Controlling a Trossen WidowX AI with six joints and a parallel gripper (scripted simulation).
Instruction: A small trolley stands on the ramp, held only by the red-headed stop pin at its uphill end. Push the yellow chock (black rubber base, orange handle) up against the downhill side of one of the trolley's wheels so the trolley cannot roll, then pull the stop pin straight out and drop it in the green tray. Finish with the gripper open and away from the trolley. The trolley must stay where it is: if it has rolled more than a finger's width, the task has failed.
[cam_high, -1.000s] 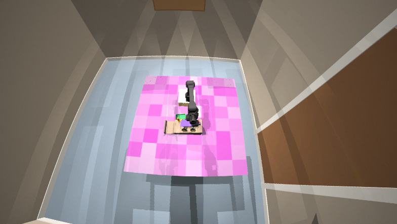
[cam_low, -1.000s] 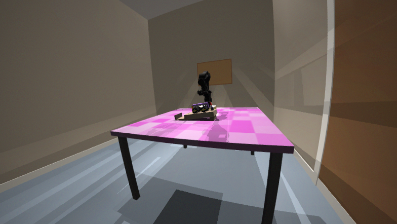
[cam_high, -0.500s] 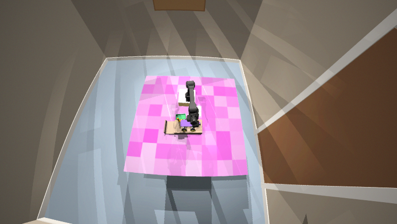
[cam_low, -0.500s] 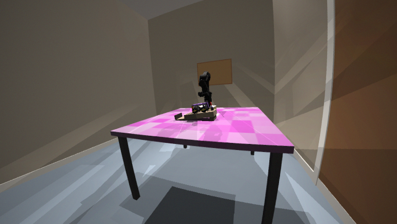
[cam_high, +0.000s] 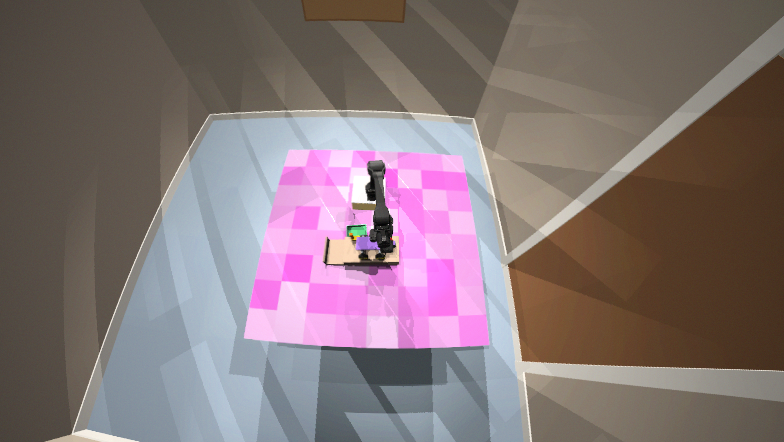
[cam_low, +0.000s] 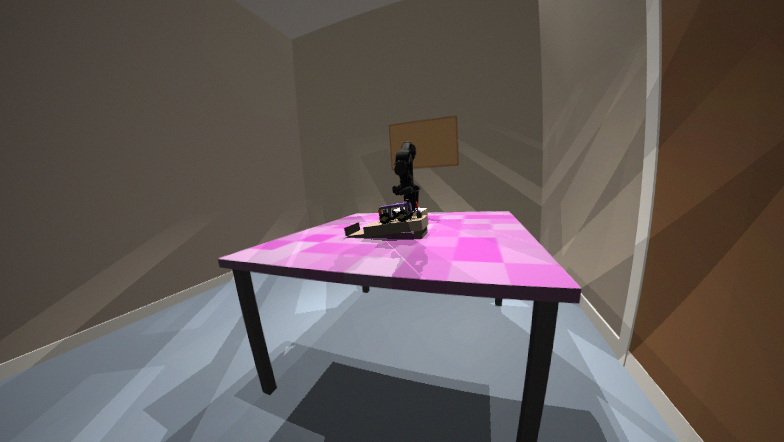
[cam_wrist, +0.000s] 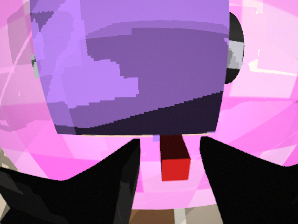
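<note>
Right now the red-headed stop pin is 10 mm to the left of my gripper tip and 10 mm below it. Round my gripper tip: purple trolley 100 mm to the right, 30 mm below, 10 mm ahead; then ramp 110 mm to the right, 100 mm below, 10 mm ahead; then yellow chock 180 mm to the right, 60 mm below, 60 mm behind.
</note>
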